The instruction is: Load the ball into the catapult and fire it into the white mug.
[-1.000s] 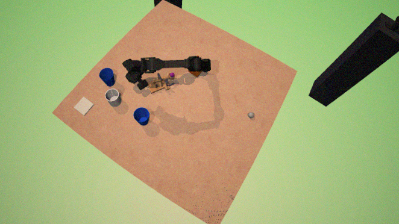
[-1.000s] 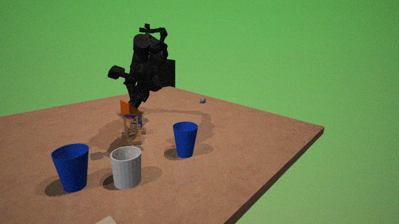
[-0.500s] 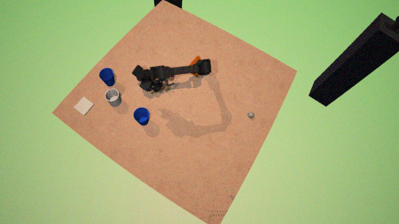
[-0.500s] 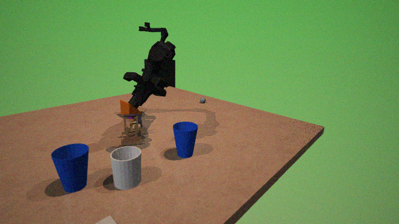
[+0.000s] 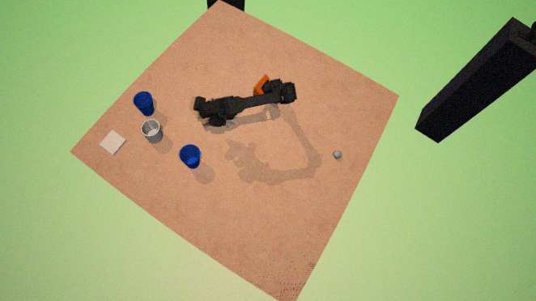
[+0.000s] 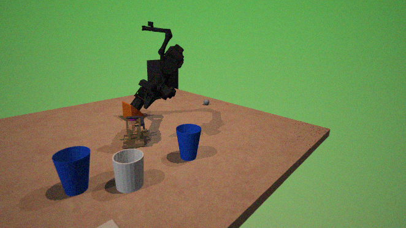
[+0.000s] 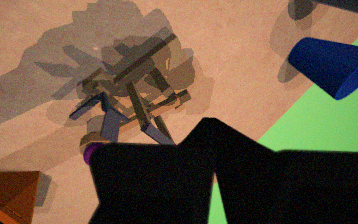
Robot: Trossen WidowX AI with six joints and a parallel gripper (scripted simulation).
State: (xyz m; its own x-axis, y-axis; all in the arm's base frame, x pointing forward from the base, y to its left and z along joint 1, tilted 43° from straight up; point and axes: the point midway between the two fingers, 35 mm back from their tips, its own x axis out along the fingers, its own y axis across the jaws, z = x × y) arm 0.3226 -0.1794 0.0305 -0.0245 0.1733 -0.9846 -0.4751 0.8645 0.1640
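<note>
Right now my gripper tip is 15 cm past the purple ball, 2 cm to the right of it and 10 cm above it. From my gripper tip the other things lie so: white mug: 21 cm ahead, 19 cm to the right, 13 cm below; then wooden catapult: 8 cm behind, 1 cm to the left, 10 cm below; then flat white tile: 36 cm ahead, 35 cm to the right, 15 cm below.
</note>
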